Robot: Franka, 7 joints.
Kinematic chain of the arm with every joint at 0, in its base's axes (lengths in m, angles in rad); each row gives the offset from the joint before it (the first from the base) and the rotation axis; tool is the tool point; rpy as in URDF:
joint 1: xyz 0 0 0.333 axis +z
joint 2: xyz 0 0 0 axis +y
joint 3: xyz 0 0 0.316 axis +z
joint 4: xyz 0.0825 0 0 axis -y
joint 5: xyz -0.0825 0 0.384 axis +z
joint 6: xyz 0 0 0 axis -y
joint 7: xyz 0.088 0 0 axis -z
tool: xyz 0 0 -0.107 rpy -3.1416 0 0
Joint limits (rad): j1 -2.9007..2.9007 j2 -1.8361..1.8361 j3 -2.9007..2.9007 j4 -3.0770..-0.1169 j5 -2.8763..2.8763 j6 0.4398..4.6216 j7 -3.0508..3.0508
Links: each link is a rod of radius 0.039 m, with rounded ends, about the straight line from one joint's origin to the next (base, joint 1, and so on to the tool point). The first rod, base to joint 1, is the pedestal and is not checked.
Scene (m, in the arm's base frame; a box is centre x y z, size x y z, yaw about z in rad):
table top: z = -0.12
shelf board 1: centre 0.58 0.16 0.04 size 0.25 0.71 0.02 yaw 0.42
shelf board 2: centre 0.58 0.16 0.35 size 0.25 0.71 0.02 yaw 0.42
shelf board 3: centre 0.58 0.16 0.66 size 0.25 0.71 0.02 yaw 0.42
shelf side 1: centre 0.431 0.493 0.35 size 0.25 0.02 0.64 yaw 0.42
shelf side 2: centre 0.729 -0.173 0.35 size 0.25 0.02 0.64 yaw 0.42
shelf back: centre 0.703 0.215 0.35 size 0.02 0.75 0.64 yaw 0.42
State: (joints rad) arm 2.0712 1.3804 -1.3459 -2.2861 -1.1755 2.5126 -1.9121
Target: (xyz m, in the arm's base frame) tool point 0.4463 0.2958 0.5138
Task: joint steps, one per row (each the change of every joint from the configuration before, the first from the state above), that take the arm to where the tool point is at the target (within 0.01 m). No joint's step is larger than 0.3 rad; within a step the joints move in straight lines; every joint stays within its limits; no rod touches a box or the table.
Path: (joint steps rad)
1: 0.2850 -0.0688 0.0044 -0.2574 0.0039 -0.0486 0.0000
2: 0.2851 -0.0688 0.0045 -0.2573 0.0039 -0.0486 0.0000
3: -0.0505 0.1100 -0.2103 0.0617 0.0065 -0.0570 0.0000
4: -0.0505 0.1099 -0.2103 0.0618 0.0065 -0.0570 0.0000
5: -0.0505 0.1100 -0.2103 0.0617 0.0065 -0.0570 0.0000
6: -0.2093 -0.1187 0.0539 0.2217 -0.0154 0.0806 0.0000
7: -0.2093 -0.1186 0.0538 0.2216 -0.0155 0.0805 0.0000

